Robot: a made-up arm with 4 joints.
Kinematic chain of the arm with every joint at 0, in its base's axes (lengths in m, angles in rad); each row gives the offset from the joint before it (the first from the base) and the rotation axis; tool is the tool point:
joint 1: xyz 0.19 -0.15 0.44 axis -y
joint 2: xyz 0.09 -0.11 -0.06 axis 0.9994 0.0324 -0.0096
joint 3: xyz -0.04 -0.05 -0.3 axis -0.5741 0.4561 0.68
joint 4: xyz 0.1 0 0.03 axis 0.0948 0.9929 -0.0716
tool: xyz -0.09 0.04 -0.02
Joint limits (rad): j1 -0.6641..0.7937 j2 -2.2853..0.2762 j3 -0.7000..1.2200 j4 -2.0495..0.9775
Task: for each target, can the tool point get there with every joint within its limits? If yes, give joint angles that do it. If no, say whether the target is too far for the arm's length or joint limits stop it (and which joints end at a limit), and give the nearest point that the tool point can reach.
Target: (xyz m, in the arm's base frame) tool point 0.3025 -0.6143 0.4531
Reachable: yes | joints -0.4791 -1.8438 0.5420 -0.8619
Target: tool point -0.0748 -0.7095 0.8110
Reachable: no: too far | nearest point 0.0991 -0.5816 0.6940 | short by 0.246 m
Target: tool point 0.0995 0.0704 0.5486
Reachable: no: joint limits stop it (at a limit: joint 1, joint 2, joint 4) | nearest point 0.0425 -0.1297 0.1645 | short by 0.437 m
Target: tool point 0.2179 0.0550 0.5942
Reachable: no: joint limits stop it (at a limit: joint 2, joint 3, joint 4) | nearest point 0.2129 -0.3653 0.5667 | short by 0.421 m
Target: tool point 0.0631 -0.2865 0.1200
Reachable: yes | joints -0.5122 -0.1080 0.6619 0.2905
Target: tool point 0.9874 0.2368 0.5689
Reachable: no: too far | nearest point 0.6269 -0.1591 0.2732 | short by 0.612 m
